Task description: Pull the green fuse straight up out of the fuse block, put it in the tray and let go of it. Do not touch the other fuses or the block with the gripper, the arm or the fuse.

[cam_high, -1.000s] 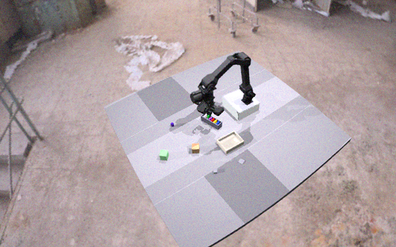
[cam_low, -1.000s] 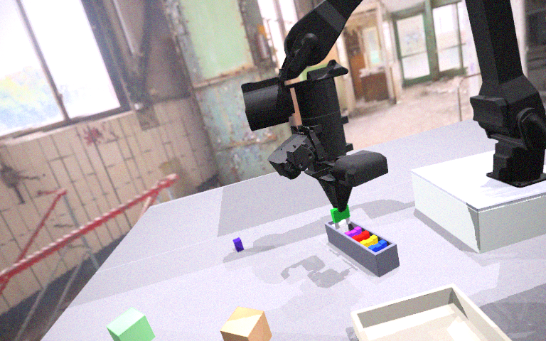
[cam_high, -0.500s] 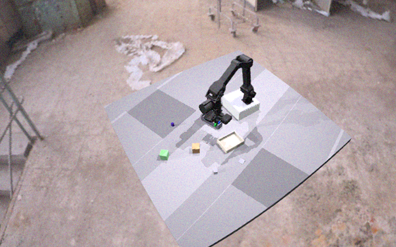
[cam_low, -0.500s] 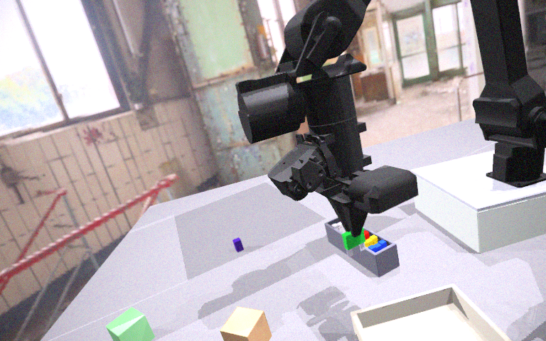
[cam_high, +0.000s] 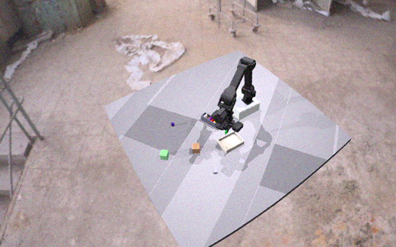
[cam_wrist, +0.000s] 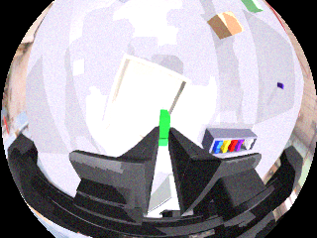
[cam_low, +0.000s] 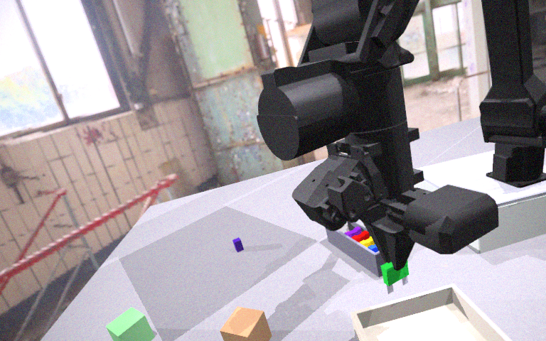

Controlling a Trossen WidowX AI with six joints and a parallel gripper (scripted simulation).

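Right now the cream tray is 9 cm below my gripper tip, 3 cm to the left of it and 1 cm behind it. Also, from my gripper tip: green fuse: 1 cm below; then small purple block: 32 cm to the right, 18 cm ahead, 8 cm below; then tan cube: 18 cm ahead, 8 cm below, 6 cm to the right.
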